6 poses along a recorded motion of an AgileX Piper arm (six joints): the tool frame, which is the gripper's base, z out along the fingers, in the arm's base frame.
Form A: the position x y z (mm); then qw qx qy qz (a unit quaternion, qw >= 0).
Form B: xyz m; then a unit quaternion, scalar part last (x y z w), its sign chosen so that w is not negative. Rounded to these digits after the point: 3 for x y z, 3 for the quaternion.
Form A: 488 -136 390 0.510 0.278 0.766 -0.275
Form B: 0.488 -0.136 0.390 0.278 0.766 -0.275 0.510
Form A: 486 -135 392 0.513 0.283 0.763 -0.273
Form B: 0.486 -0.135 0.392 0.283 0.763 -0.273 0.513
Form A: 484 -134 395 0.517 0.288 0.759 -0.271
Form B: 0.484 -0.134 0.395 0.288 0.759 -0.271 0.517
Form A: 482 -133 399 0.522 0.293 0.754 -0.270
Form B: 0.482 -0.133 0.399 0.293 0.754 -0.270 0.522
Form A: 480 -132 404 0.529 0.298 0.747 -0.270
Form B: 0.480 -0.132 0.404 0.298 0.747 -0.270 0.529
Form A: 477 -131 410 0.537 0.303 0.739 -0.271
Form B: 0.477 -0.131 0.410 0.303 0.739 -0.271 0.537
